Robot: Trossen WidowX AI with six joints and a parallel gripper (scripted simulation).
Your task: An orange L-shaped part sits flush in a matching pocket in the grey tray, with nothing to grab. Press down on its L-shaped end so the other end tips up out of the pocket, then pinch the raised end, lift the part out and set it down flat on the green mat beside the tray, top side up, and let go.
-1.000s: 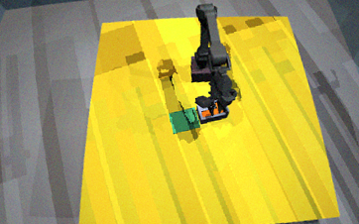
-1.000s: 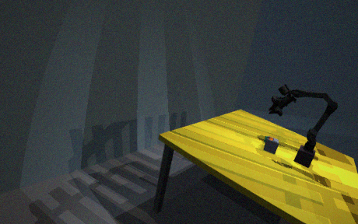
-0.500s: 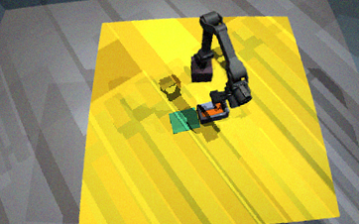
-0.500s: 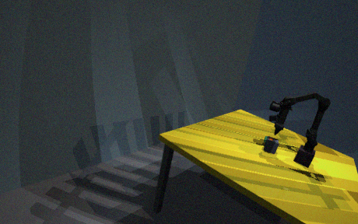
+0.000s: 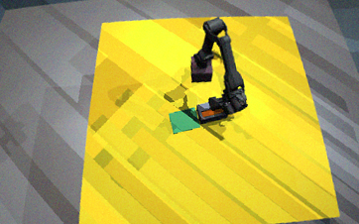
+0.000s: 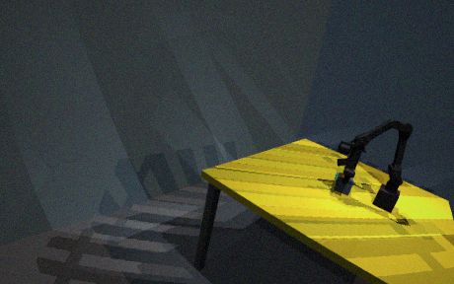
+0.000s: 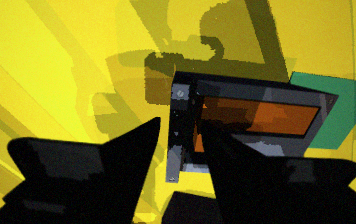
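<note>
Right now my gripper tip is 60 mm to the left of the orange L-shaped part and 20 mm above it. From my gripper tip the other things lie so: green mat: 220 mm to the right, 80 mm below, 30 mm ahead.
</note>
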